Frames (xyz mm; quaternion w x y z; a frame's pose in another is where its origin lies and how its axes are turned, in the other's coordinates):
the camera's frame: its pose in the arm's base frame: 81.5 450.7 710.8 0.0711 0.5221 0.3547 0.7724
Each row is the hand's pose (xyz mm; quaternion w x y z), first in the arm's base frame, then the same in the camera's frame.
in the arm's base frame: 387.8 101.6 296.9 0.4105 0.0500 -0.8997 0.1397
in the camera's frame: -616.8 80.0 13.0 0.1559 0.9552 0.1753 -0.1803
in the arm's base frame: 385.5 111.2 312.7 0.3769 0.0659 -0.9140 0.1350
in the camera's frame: -599.2 82.2 18.8 0.1587 0.9459 0.1791 -0.2190
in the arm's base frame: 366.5 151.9 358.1 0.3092 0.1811 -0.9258 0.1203
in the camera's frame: -536.9 75.4 31.0 0.1189 0.9063 0.2526 -0.3173
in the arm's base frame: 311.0 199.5 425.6 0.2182 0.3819 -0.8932 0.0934
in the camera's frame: -438.3 67.8 19.7 0.0298 0.8098 0.3871 -0.4399
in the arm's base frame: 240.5 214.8 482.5 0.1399 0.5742 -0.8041 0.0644
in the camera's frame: -356.6 73.5 -21.9 0.0743 -0.6761 -0.5167 0.5200
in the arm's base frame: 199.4 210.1 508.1 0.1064 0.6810 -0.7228 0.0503
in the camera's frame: -321.2 82.2 -54.1 0.1456 -0.5832 -0.5888 0.5403
